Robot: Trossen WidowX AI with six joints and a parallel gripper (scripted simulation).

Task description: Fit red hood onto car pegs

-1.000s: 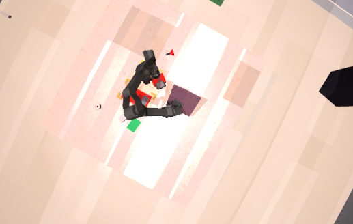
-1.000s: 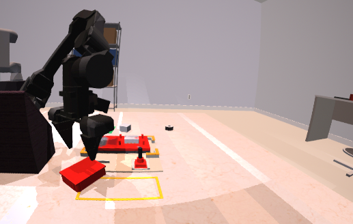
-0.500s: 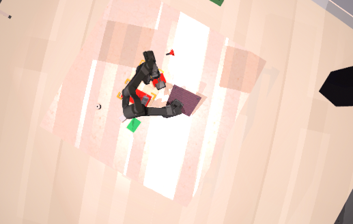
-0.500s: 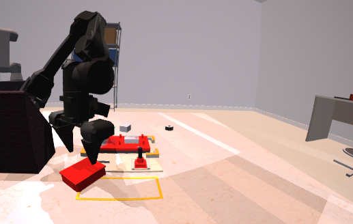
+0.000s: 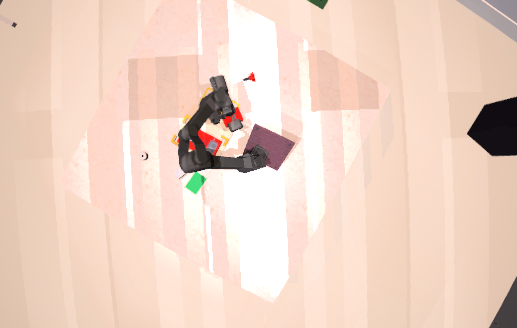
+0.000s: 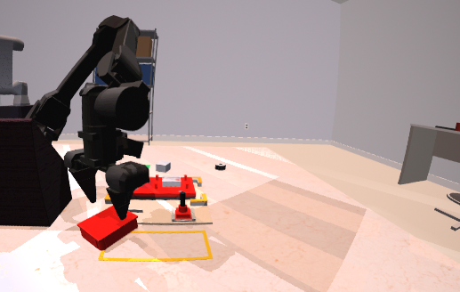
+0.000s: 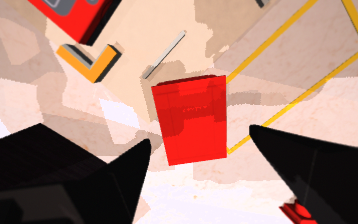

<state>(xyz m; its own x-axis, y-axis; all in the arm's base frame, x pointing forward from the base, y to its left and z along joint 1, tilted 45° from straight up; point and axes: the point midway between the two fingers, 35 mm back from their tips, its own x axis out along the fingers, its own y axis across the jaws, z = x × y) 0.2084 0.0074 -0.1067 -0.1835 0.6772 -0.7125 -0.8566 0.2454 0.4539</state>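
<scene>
My gripper tip is now 3 cm above the red hood. Round my gripper tip: orange-cornered jig 7 cm ahead, 17 cm to the left, 4 cm below; grey engine block 9 cm ahead, 21 cm to the left, 3 cm below; black post 14 cm ahead, 8 cm to the left, 1 cm below.
</scene>
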